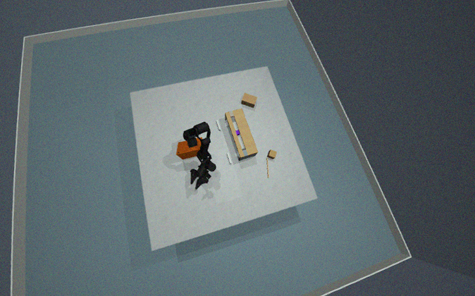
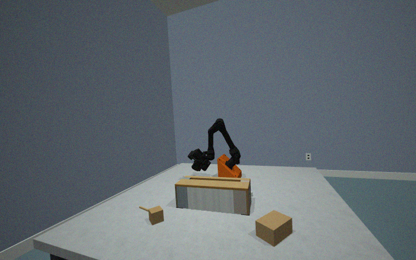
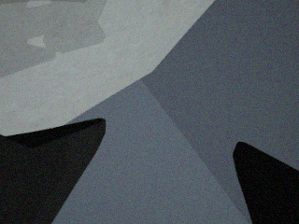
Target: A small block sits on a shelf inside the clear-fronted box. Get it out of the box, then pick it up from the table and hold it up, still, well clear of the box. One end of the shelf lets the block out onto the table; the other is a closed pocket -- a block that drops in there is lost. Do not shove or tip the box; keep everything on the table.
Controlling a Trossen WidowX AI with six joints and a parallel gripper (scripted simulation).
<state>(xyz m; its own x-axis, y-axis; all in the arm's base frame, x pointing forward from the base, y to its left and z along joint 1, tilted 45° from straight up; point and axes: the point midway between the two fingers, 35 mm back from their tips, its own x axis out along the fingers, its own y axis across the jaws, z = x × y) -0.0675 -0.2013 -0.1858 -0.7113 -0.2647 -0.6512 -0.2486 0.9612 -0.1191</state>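
Right now the box is 43 cm ahead of my gripper tip, 26 cm to the left of it and 6 cm below it. Round my gripper tip: purple block 45 cm ahead, 27 cm to the left, 4 cm below.
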